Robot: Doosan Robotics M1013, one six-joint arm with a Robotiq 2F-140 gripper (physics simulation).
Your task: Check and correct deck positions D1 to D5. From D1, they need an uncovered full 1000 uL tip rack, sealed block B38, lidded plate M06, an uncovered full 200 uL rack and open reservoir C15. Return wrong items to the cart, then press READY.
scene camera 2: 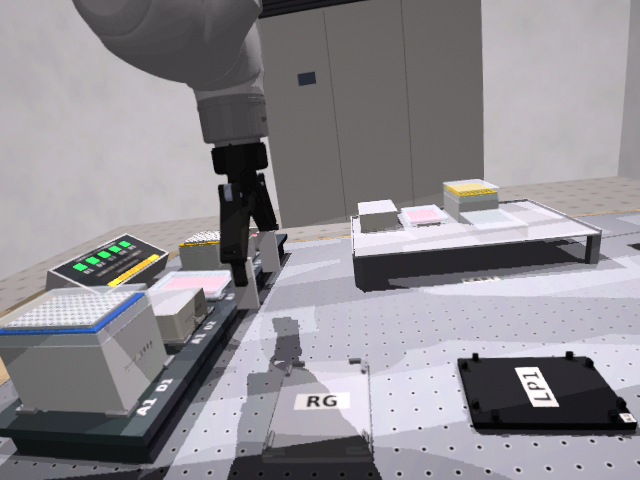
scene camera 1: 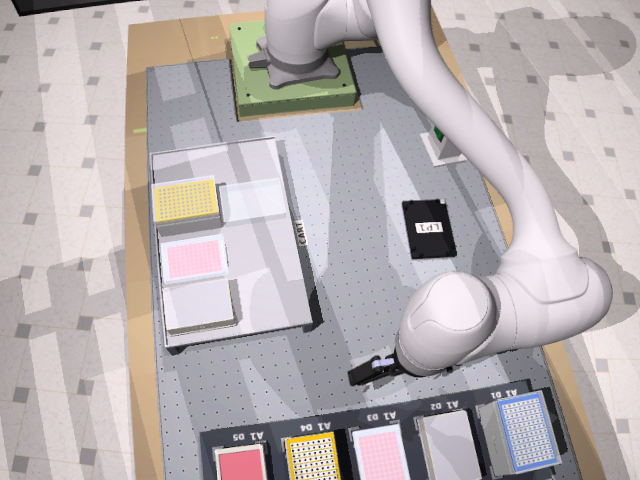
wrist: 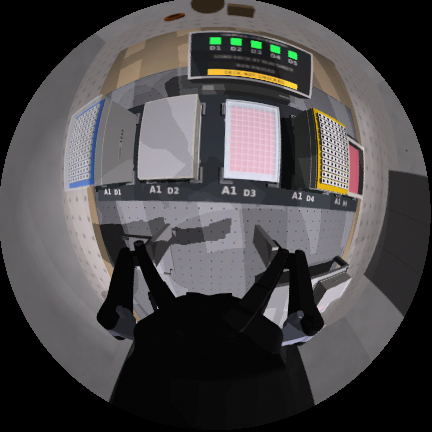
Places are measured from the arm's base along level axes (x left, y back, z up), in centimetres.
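Pixels of known places: gripper, between the fingertips: (scene camera 2: 261,287) (scene camera 1: 397,378) (wrist: 212,233); arm's base, origin of its link: (scene camera 1: 296,58).
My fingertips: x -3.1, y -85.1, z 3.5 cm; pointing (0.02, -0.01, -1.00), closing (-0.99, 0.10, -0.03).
Observation:
For each thing: its top centre in the pictures, then the offset to it from my fingertips. "spot": a spot on its surface instead.
- blue tip rack, centre of its top: (scene camera 2: 69,303) (wrist: 75,144) (scene camera 1: 529,431) dy -16.6, dx +17.2, dz +8.0 cm
- pink lidded plate, centre of its top: (wrist: 254,136) (scene camera 2: 191,278) (scene camera 1: 383,463) dy -13.8, dx -7.4, dz -0.1 cm
- uncovered yellow rack, centre of its top: (scene camera 1: 315,472) (wrist: 336,151) (scene camera 2: 215,234) dy -12.1, dx -19.7, dz +4.1 cm
- open red reservoir, centre of its top: (wrist: 357,168) dy -10.5, dx -32.0, dz +0.8 cm
- cart, centre of its top: (scene camera 1: 224,230) (scene camera 2: 454,221) (wrist: 293,321) dy +38.3, dx -24.9, dz -0.7 cm
- covered yellow rack, centre of its top: (scene camera 1: 184,197) (scene camera 2: 469,184) dy +44.2, dx -31.2, dz +5.7 cm
- pink plate, centre of its top: (scene camera 1: 193,257) (scene camera 2: 422,212) dy +33.4, dx -32.0, dz +0.3 cm
- clear lid, centre of its top: (scene camera 1: 252,199) (scene camera 2: 491,218) dy +43.2, dx -17.7, dz +1.2 cm
- panel, a spot on its surface: (wrist: 250,62) spot: dy -26.1, dx -8.1, dz +3.6 cm
- LP1, centre of its top: (scene camera 2: 536,378) (scene camera 1: 430,225) dy +31.0, dx +19.9, dz -5.3 cm
- RG, centre of its top: (scene camera 2: 321,396) (wrist: 144,257) dy +8.4, dx +18.2, dz -5.9 cm
My gripper (scene camera 2: 258,276) (wrist: 212,233) is open and empty, above the table in front of D2 and D3. D1 holds a blue tip rack (scene camera 1: 529,431) (scene camera 2: 77,369) (wrist: 85,145) with a clear cover over it. D2 holds a grey block (scene camera 1: 449,444) (scene camera 2: 180,315) (wrist: 169,140). D3 holds a pink lidded plate (scene camera 1: 381,454) (scene camera 2: 193,283) (wrist: 252,142). D4 holds an uncovered yellow rack (scene camera 1: 312,457) (wrist: 332,150), its visible holes filled. D5 holds an open red reservoir (scene camera 1: 240,465) (wrist: 355,167). Item codes are unreadable.
The cart (scene camera 1: 268,304) bears a covered yellow rack (scene camera 1: 186,200) (scene camera 2: 470,201), a pink plate (scene camera 1: 193,258), a grey block (scene camera 1: 199,304) and a clear lid (scene camera 1: 253,198). The panel (wrist: 250,62) has green lights and a yellow bar. LP1 (scene camera 2: 496,392) and RG (scene camera 2: 325,428) lie nearby.

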